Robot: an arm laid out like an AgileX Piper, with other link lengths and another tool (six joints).
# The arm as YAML. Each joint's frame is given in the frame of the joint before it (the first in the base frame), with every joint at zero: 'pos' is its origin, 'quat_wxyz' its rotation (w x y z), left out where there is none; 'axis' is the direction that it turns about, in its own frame. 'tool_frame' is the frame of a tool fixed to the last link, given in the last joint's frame.
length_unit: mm
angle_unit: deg
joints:
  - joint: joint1
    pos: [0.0, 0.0, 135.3]
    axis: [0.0, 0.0, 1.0]
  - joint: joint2
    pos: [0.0, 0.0, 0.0]
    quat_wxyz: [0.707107, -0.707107, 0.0, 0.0]
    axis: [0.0, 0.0, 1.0]
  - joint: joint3
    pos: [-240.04, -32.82, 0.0]
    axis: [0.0, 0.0, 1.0]
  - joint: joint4
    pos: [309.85, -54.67, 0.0]
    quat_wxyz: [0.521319, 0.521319, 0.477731, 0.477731]
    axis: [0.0, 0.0, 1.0]
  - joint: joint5
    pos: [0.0, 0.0, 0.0]
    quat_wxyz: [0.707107, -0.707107, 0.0, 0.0]
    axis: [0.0, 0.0, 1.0]
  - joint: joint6
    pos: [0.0, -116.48, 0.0]
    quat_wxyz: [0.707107, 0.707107, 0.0, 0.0]
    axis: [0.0, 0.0, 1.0]
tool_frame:
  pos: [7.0, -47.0, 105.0]
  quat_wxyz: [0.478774, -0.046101, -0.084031, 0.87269]
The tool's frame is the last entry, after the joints.
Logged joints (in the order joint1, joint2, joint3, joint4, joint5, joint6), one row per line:
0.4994 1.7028 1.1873 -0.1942 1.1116 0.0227
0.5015 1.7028 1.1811 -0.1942 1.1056 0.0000
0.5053 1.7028 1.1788 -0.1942 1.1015 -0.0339
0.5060 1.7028 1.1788 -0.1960 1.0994 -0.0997
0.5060 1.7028 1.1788 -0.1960 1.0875 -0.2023
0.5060 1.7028 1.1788 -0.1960 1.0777 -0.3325
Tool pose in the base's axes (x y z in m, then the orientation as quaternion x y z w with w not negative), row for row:
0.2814 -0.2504 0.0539 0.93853 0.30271 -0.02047 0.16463
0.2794 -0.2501 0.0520 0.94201 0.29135 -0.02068 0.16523
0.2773 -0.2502 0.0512 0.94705 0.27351 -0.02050 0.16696
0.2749 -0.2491 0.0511 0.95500 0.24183 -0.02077 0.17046
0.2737 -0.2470 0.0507 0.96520 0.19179 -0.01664 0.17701
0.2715 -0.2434 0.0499 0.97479 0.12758 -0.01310 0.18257
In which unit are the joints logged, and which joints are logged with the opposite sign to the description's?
The joints are logged in radians. Opposite sign: joint1, joint3, joint6.
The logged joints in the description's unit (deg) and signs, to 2 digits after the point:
-28.61 97.56 -68.03 -11.13 63.69 -1.30
-28.73 97.56 -67.67 -11.13 63.35 0.00
-28.95 97.56 -67.54 -11.13 63.11 1.94
-28.99 97.56 -67.54 -11.23 62.99 5.71
-28.99 97.56 -67.54 -11.23 62.31 11.59
-28.99 97.56 -67.54 -11.23 61.75 19.05

